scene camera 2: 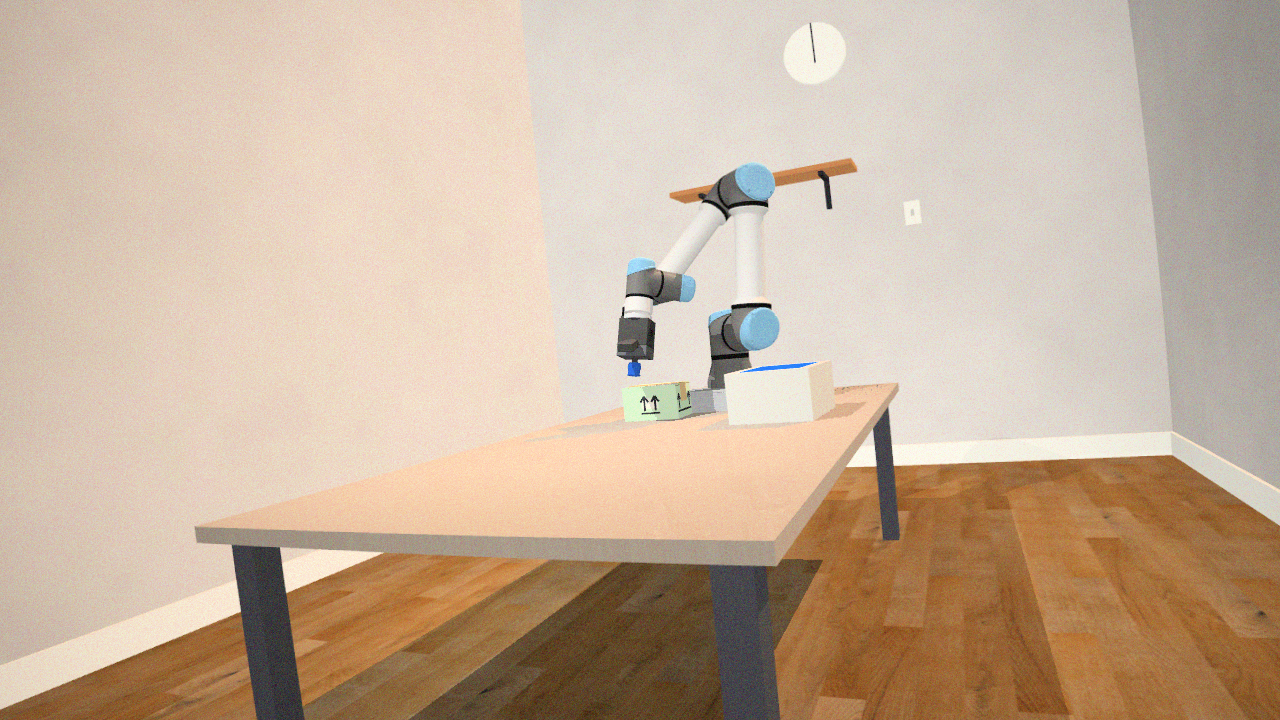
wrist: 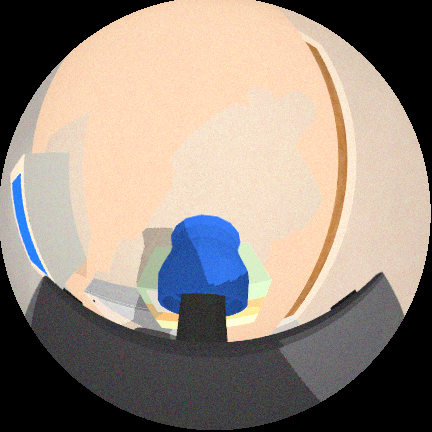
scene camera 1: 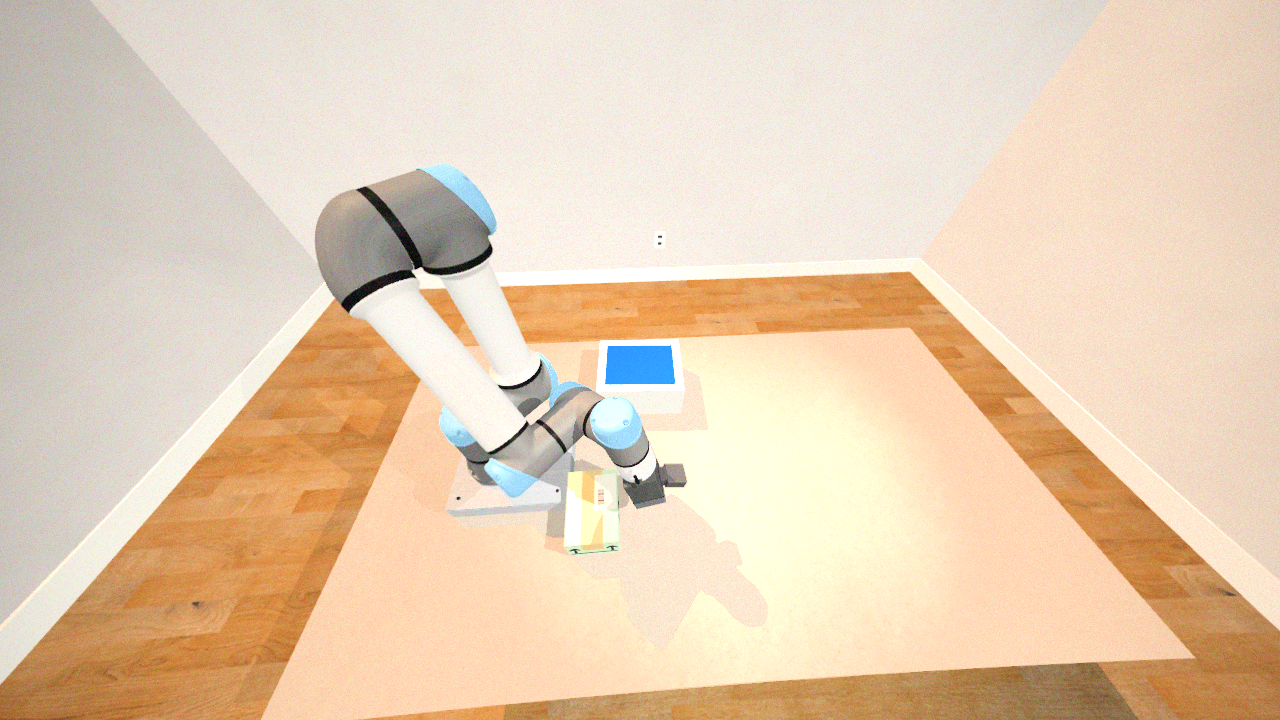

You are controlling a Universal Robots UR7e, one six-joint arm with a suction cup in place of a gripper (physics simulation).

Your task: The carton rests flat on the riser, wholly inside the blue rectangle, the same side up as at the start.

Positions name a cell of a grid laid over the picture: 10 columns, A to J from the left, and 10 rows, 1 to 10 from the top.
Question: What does the white riser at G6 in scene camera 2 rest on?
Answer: The table.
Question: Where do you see a carton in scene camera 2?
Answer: F6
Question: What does the suction cup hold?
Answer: Nothing.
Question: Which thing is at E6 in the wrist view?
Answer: The suction cup.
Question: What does the carton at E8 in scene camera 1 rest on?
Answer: The table.
